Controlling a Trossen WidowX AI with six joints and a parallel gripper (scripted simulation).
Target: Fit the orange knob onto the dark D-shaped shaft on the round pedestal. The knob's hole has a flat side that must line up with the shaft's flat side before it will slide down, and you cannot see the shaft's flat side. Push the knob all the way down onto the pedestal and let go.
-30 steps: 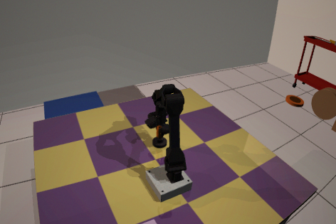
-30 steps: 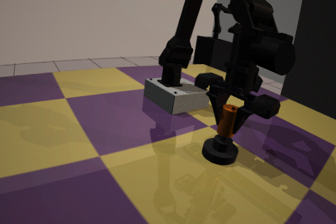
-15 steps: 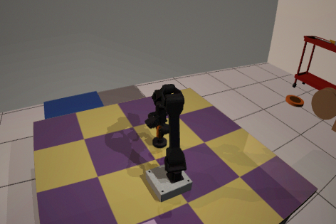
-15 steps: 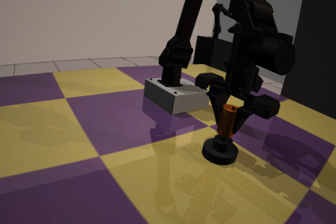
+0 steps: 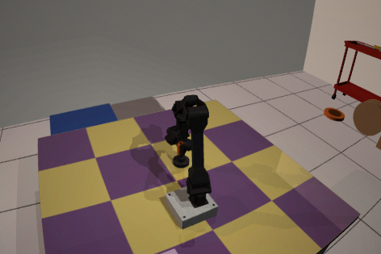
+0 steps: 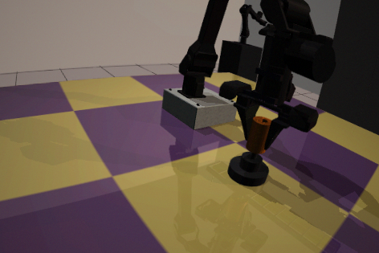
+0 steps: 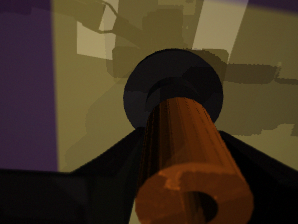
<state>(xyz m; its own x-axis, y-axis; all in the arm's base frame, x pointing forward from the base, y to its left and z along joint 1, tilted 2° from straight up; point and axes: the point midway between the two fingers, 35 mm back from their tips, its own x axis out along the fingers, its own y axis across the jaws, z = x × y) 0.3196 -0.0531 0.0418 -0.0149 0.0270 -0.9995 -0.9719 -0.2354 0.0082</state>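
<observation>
The orange knob is 20 mm above my gripper tip. Also, from my gripper tip: dark round pedestal: 40 mm below.
</observation>
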